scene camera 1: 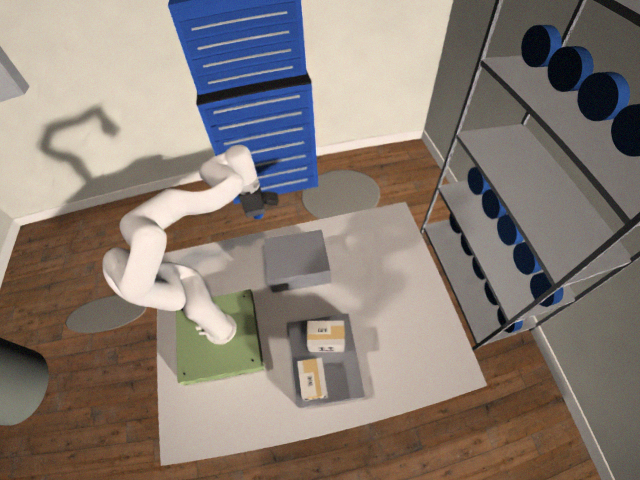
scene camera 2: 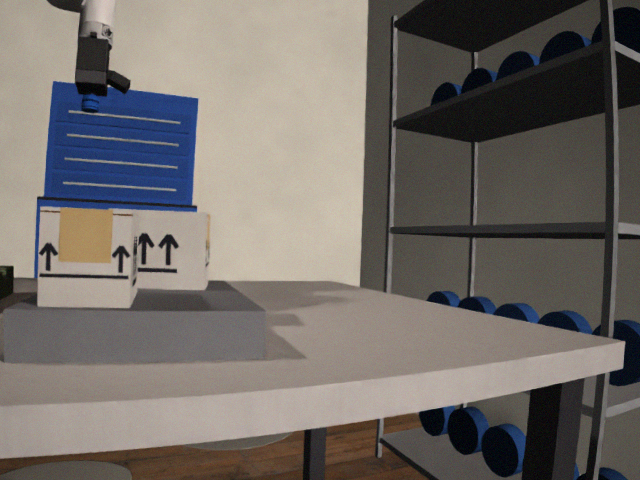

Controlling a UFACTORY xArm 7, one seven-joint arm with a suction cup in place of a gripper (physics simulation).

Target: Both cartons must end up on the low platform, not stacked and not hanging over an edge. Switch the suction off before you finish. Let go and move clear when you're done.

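Places are measured from the arm's base along level axes (x ahead, y right, z down), in centimetres.
Where they show: end effector, tool point: point(scene camera 1: 258, 215) point(scene camera 2: 90, 110); arm's base, origin of the base link: point(scene camera 1: 220, 329).
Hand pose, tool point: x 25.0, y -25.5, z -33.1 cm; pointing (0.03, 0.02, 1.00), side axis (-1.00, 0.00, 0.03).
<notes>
Each offset is from my tool point to the centre of the thing. Level surfaces: height alone.
Two white cartons with tan bands stand upright, side by side and apart, on the low grey platform @[dx +12.6, dy +44.9, dz +36.1 cm] point(scene camera 1: 338, 381) point(scene camera 2: 170, 335). The nearer carton @[dx +6.8, dy +52.5, dz +29.0 cm] point(scene camera 1: 311, 381) point(scene camera 2: 85, 242) is close to the platform's front left corner. The farther carton @[dx +14.7, dy +38.5, dz +28.5 cm] point(scene camera 1: 325, 335) point(scene camera 2: 178, 248) is on its back part and partly hidden by the nearer one in scene camera 2. Neither is seen to hang over an edge. My suction gripper point(scene camera 1: 258, 216) point(scene camera 2: 90, 104) is raised well clear of both, behind them towards the blue cabinet, with nothing on its blue cup.
A second grey block @[dx +10.2, dy +2.5, dz +32.5 cm] point(scene camera 1: 296, 255) stands on the table @[dz +38.5 cm] point(scene camera 1: 413, 310) point(scene camera 2: 413, 351) behind the low platform. The arm's base is on a green plate point(scene camera 1: 227, 356) at the left. A blue cabinet point(scene camera 1: 263, 118) point(scene camera 2: 124, 149) stands behind, and a shelf rack point(scene camera 1: 467, 111) point(scene camera 2: 610, 180) at the right.
</notes>
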